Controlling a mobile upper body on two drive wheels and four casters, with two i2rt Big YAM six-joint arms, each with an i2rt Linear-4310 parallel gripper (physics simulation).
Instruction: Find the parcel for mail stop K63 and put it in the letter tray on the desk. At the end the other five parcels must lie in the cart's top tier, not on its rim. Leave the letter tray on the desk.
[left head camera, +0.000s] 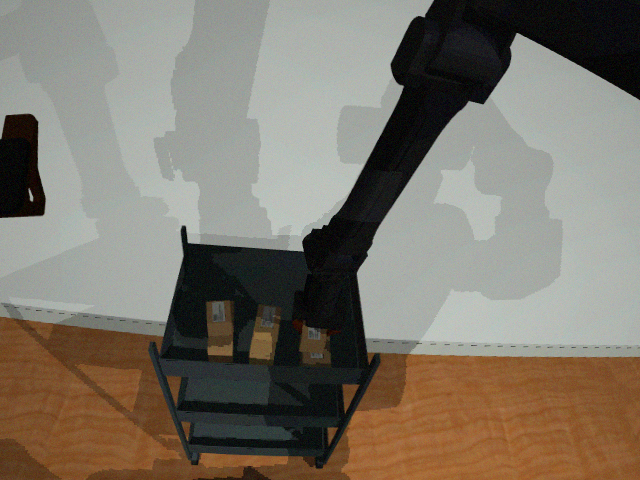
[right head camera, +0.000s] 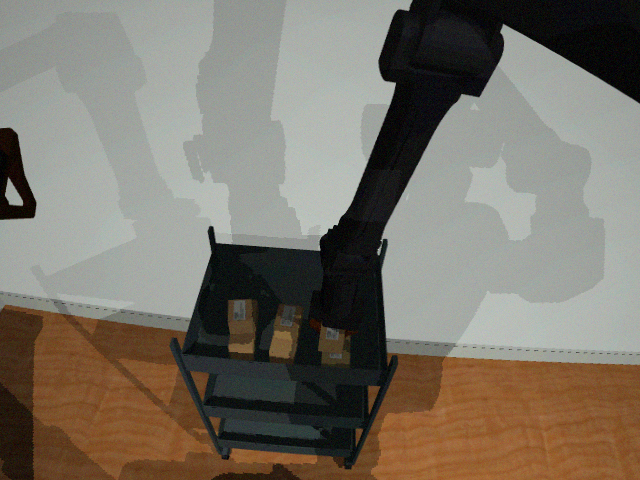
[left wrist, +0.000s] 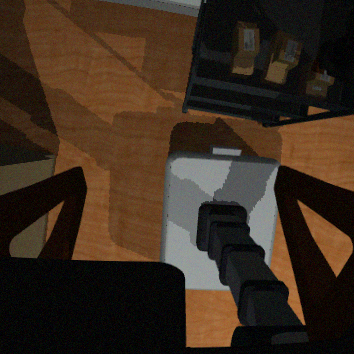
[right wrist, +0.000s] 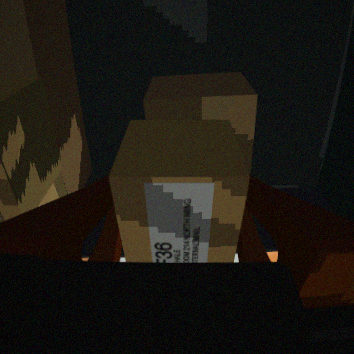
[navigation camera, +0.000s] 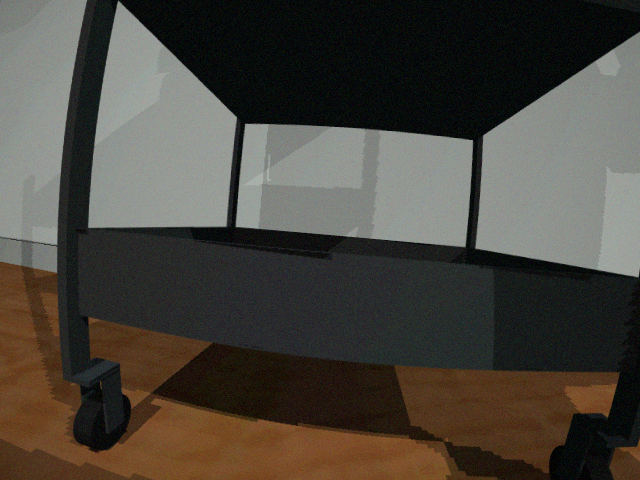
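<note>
Left gripper (left wrist: 179, 176) visible. Right gripper (right head camera: 332, 333), (left head camera: 312, 333), (right wrist: 179, 177). Dark three-tier cart (navigation camera: 364, 300), (left head camera: 238, 408), (right head camera: 304, 408), (left wrist: 210, 88), (right wrist: 291, 61).
</note>
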